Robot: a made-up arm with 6 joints. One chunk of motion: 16 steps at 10 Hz.
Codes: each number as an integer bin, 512 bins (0 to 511) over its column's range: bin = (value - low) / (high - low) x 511, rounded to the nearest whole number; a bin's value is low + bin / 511 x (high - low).
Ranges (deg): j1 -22..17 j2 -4..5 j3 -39..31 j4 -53..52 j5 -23..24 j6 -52..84
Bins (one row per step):
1: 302 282 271 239 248 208
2: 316 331 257 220 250 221
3: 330 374 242 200 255 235
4: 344 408 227 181 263 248
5: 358 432 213 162 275 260
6: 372 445 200 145 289 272
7: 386 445 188 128 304 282
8: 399 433 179 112 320 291
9: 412 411 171 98 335 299
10: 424 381 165 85 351 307
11: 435 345 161 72 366 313
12: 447 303 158 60 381 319
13: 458 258 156 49 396 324
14: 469 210 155 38 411 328
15: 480 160 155 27 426 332
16: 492 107 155 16 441 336
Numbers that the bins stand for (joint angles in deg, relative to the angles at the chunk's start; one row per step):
1: 1.05 0.97 -1.88 -3.89 -0.19 3.36
2: 2.12 1.83 -3.79 -7.79 -0.01 6.82
3: 3.19 2.59 -5.85 -11.90 0.45 10.54
4: 4.25 3.19 -7.90 -15.81 1.19 14.00
5: 5.32 3.61 -9.82 -19.71 2.29 17.20
6: 6.39 3.84 -11.60 -23.21 3.58 20.39
7: 7.46 3.84 -13.25 -26.70 4.96 23.05
8: 8.45 3.63 -14.48 -29.99 6.43 25.45
9: 9.44 3.24 -15.58 -32.86 7.81 27.58
10: 10.36 2.71 -16.40 -35.53 9.28 29.71
11: 11.20 2.08 -16.95 -38.21 10.66 31.30
12: 12.12 1.34 -17.36 -40.67 12.04 32.90
13: 12.95 0.54 -17.63 -42.93 13.42 34.23
14: 13.79 -0.30 -17.77 -45.19 14.80 35.30
15: 14.63 -1.18 -17.77 -47.45 16.18 36.36
16: 15.55 -2.12 -17.77 -49.71 17.56 37.42

